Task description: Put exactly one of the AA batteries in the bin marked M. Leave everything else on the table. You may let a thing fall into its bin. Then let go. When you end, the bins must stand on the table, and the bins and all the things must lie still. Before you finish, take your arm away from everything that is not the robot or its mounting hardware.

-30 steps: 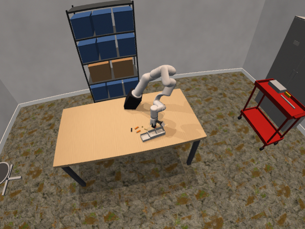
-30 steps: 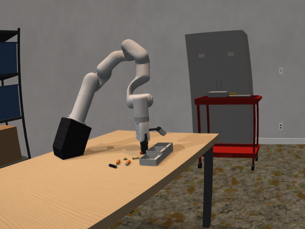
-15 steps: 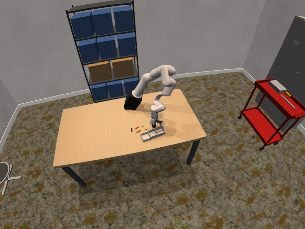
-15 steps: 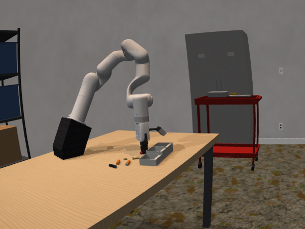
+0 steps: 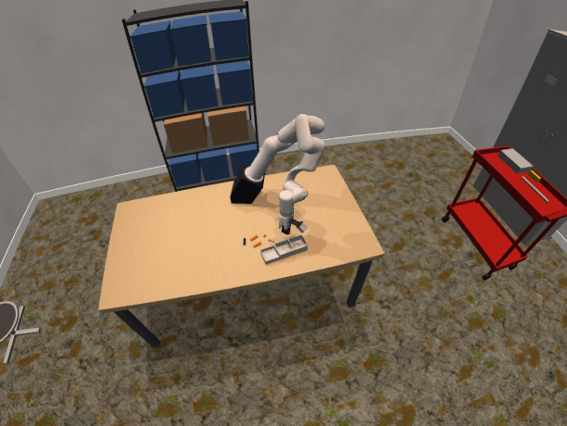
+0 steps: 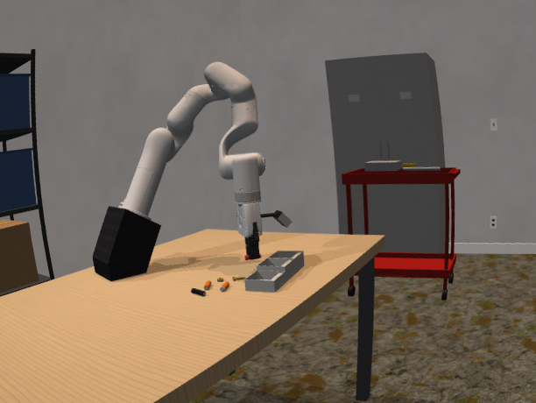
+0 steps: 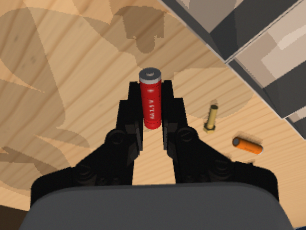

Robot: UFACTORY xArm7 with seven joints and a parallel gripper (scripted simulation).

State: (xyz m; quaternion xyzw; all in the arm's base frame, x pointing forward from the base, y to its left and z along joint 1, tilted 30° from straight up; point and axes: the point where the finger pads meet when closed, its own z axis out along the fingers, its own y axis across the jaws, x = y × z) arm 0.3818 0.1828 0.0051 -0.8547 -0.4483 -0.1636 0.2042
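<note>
Right now the bin tray is 11 cm ahead of my hand, 3 cm to the right of it and 4 cm below it. Round my hand: brass bolt 2 cm ahead, 10 cm to the right, 5 cm below; then brass nut 2 cm behind, 13 cm to the right, 6 cm below; then red AA battery 2 cm below.
</note>
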